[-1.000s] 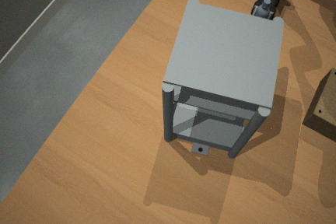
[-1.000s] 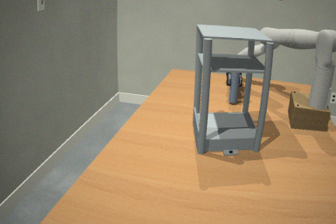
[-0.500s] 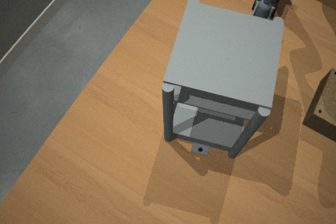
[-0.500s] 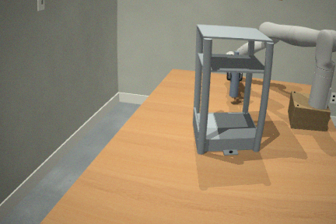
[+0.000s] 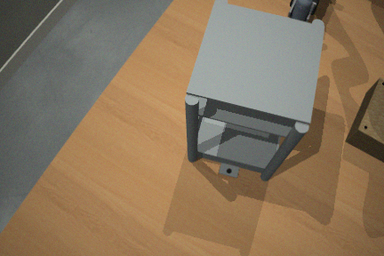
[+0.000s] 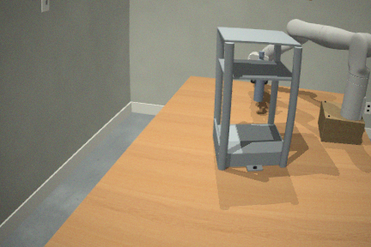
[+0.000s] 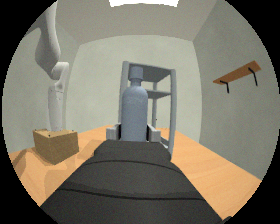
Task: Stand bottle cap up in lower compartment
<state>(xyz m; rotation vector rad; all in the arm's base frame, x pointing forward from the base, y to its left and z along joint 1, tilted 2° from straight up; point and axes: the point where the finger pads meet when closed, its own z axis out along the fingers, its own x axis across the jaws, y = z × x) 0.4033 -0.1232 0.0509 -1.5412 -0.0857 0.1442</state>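
My hand is 320 mm to the right of the grey shelving unit, 30 mm below it and 10 mm past it.
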